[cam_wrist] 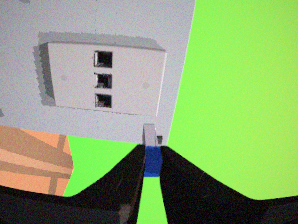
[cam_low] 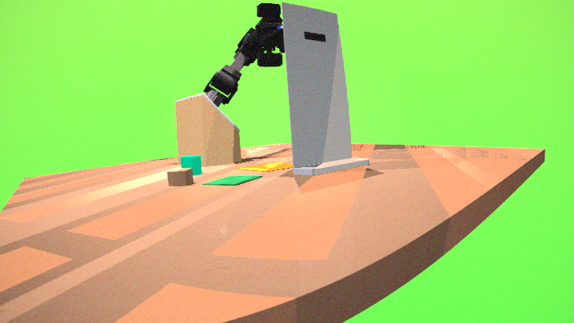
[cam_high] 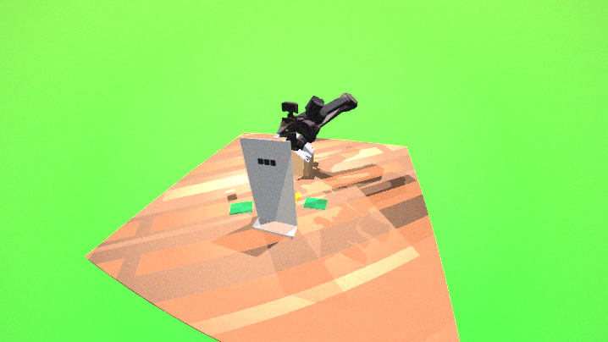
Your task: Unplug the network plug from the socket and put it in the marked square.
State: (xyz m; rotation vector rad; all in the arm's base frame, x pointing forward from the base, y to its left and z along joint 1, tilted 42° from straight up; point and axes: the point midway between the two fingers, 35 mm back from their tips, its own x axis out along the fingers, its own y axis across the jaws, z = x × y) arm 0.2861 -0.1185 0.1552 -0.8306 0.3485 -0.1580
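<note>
The orange marked square is 5 cm behind my gripper tip, 2 cm to the right of it and 33 cm below it. The rest, counted from my gripper tip: network plug 1 cm ahead; then upright grey panel 11 cm ahead, 1 cm to the right, 16 cm below; then green cube 14 cm behind, 18 cm to the right, 31 cm below.
</note>
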